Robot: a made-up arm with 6 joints. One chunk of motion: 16 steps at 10 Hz.
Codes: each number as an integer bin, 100 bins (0 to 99) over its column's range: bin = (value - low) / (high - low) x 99, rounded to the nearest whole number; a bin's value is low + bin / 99 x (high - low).
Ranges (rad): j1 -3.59..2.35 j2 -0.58..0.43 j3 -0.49..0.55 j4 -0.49..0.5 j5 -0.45..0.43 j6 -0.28..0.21
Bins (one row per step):
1: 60 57 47 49 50 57
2: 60 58 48 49 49 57
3: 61 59 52 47 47 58
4: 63 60 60 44 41 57
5: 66 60 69 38 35 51
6: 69 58 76 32 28 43
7: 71 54 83 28 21 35
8: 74 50 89 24 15 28
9: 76 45 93 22 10 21
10: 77 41 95 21 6 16
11: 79 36 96 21 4 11
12: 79 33 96 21 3 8
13: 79 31 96 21 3 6
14: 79 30 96 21 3 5
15: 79 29 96 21 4 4
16: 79 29 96 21 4 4
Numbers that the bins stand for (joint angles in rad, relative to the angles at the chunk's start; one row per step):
1: 0.0100 0.0015 0.0037 0.0000 -0.0056 0.0021
2: 0.0100 0.0117 0.0142 0.0000 -0.0144 0.0021
3: 0.0700 0.0219 0.0563 -0.0200 -0.0322 0.0071
4: 0.1900 0.0321 0.1403 -0.0500 -0.0856 0.0021
5: 0.3700 0.0321 0.2348 -0.1100 -0.1389 -0.0276
6: 0.5500 0.0117 0.3084 -0.1700 -0.2011 -0.0672
7: 0.6700 -0.0291 0.3819 -0.2100 -0.2633 -0.1068
8: 0.8500 -0.0699 0.4449 -0.2500 -0.3167 -0.1414
9: 0.9700 -0.1209 0.4870 -0.2700 -0.3611 -0.1761
10: 1.0300 -0.1617 0.5080 -0.2800 -0.3967 -0.2008
11: 1.1500 -0.2127 0.5185 -0.2800 -0.4144 -0.2256
12: 1.1500 -0.2433 0.5185 -0.2800 -0.4233 -0.2404
13: 1.1500 -0.2637 0.5185 -0.2800 -0.4233 -0.2503
14: 1.1500 -0.2739 0.5185 -0.2800 -0.4233 -0.2553
15: 1.1500 -0.2841 0.5185 -0.2800 -0.4144 -0.2602
16: 1.1500 -0.2841 0.5185 -0.2800 -0.4144 -0.2602

